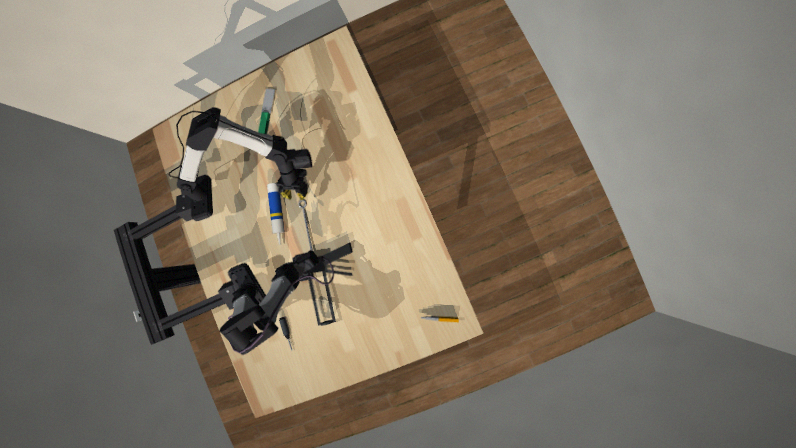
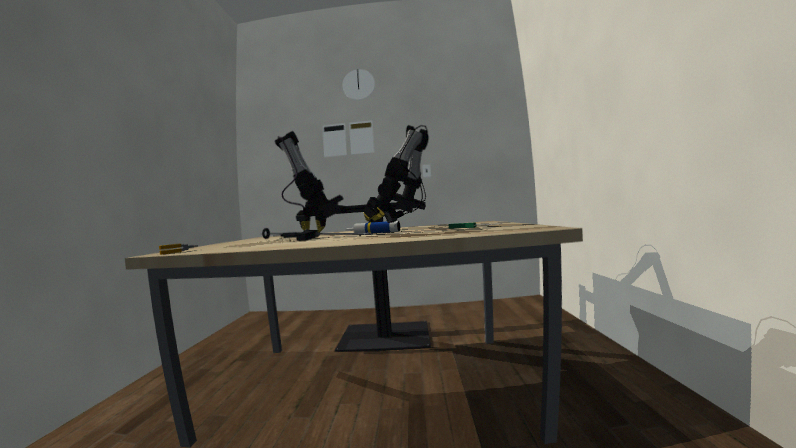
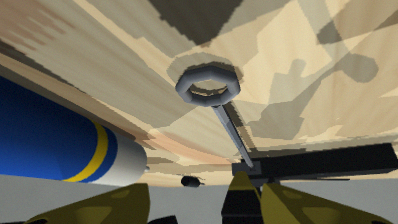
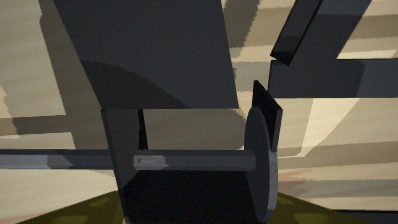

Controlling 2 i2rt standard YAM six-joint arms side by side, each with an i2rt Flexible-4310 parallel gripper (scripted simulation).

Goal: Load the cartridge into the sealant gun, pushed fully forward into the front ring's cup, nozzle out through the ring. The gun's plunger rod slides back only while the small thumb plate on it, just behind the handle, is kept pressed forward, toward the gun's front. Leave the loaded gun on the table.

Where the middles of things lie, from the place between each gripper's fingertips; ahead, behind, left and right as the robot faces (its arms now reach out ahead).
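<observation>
My right hand is 1 cm above the cartridge (image 3: 53,142), 27 cm to the right of it and 2 cm past it. Then there's the plunger rod (image 3: 217,101), and that one's 2 cm below my right hand, 6 cm ahead of it and 12 cm to the left of it. Going by their middles, the plunger rod is the nearest to my right hand of the things named here.
My left hand is 40 mm above the cartridge and 130 mm past it, and the plunger rod is 60 mm below that left hand, 150 mm to the right of it and 50 mm behind it. Going by its middle, the cartridge is nearer to my left hand than to my right hand.
</observation>
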